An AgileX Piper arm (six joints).
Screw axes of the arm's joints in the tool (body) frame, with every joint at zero. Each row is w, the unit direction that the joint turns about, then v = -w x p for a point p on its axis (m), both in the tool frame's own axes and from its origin. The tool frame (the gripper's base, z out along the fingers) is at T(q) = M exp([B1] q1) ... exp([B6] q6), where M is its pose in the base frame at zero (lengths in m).
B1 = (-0.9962, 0, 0.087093, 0.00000, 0.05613, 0.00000)
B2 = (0, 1, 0, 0.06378, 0.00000, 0.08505)
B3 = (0, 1, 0, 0.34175, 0.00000, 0.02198)
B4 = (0, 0, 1, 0.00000, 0.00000, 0.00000)
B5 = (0, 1, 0, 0.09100, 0.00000, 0.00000)
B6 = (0, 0, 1, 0.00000, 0.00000, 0.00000)
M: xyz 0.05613 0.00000 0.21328 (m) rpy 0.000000 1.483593 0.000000 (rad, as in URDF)
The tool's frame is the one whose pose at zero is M.
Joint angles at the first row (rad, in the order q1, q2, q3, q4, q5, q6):
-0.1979, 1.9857, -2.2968, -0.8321, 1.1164, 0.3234
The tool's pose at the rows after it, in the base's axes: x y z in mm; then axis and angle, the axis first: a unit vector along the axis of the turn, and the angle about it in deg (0 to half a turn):
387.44, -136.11, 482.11, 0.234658, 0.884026, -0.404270, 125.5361
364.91, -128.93, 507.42, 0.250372, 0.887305, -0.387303, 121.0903
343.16, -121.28, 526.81, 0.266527, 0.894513, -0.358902, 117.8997
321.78, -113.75, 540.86, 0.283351, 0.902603, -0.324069, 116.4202
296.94, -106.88, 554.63, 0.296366, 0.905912, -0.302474, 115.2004
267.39, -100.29, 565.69, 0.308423, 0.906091, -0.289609, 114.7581
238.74, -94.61, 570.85, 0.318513, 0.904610, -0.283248, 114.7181
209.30, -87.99, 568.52, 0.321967, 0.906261, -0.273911, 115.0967
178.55, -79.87, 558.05, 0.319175, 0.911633, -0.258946, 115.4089
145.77, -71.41, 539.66, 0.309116, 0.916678, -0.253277, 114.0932
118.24, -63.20, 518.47, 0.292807, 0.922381, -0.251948, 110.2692
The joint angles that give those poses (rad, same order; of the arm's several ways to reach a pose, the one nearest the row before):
-0.1979, 1.9070, -2.2967, -0.8000, 1.0703, 0.3323
-0.1979, 1.8395, -2.2968, -0.7590, 1.0610, 0.3361
-0.1979, 1.7784, -2.2968, -0.6998, 1.0706, 0.3361
-0.1979, 1.7231, -2.2967, -0.6351, 1.1063, 0.3343
-0.1979, 1.6588, -2.2843, -0.5960, 1.1394, 0.3321
-0.1979, 1.5776, -2.2454, -0.5761, 1.1755, 0.3321
-0.1979, 1.4877, -2.1740, -0.5717, 1.1962, 0.3407
-0.1979, 1.3775, -2.0572, -0.5608, 1.2005, 0.3503
-0.1979, 1.2458, -1.8992, -0.5380, 1.1850, 0.3607
-0.1980, 1.0872, -1.6958, -0.5289, 1.1208, 0.3735
-0.1978, 0.9340, -1.4965, -0.5266, 1.0097, 0.3879

